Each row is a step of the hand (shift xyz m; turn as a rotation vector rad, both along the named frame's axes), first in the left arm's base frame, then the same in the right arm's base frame.
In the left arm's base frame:
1: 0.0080 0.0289 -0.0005 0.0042 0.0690 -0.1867
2: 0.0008 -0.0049 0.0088 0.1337 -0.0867 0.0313
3: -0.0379 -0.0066 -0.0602 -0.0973 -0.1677 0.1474
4: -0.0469 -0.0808 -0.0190 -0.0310 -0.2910 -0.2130
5: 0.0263 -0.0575 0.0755 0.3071 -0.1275 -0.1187
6: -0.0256 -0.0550 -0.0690 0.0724 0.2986 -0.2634
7: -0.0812 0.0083 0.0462 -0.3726 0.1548 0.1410
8: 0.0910 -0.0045 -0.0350 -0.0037 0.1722 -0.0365
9: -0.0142 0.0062 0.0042 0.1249 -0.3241 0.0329
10: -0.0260 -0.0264 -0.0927 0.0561 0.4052 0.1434
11: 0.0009 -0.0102 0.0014 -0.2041 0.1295 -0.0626
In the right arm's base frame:
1: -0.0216 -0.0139 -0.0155 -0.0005 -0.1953 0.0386
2: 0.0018 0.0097 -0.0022 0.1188 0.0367 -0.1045
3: 0.0090 -0.0433 0.0561 0.0605 0.2193 0.0870
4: 0.0568 0.0255 0.0722 0.3043 -0.0643 0.1852
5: 0.0370 0.0855 -0.0319 0.2695 -0.1147 -0.1972
6: 0.0584 -0.0338 0.0623 -0.1478 -0.3712 -0.0644
7: -0.0539 0.0539 0.0547 -0.3262 0.1364 0.2402
8: 0.0511 -0.0475 -0.0683 -0.1389 -0.1023 -0.0353
9: -0.0123 0.0040 0.0095 0.3197 0.1371 -0.0271
10: 0.0409 -0.0665 0.0622 -0.3714 -0.0494 -0.2180
11: 0.0087 0.0052 0.0017 -0.1743 -0.0681 0.1654

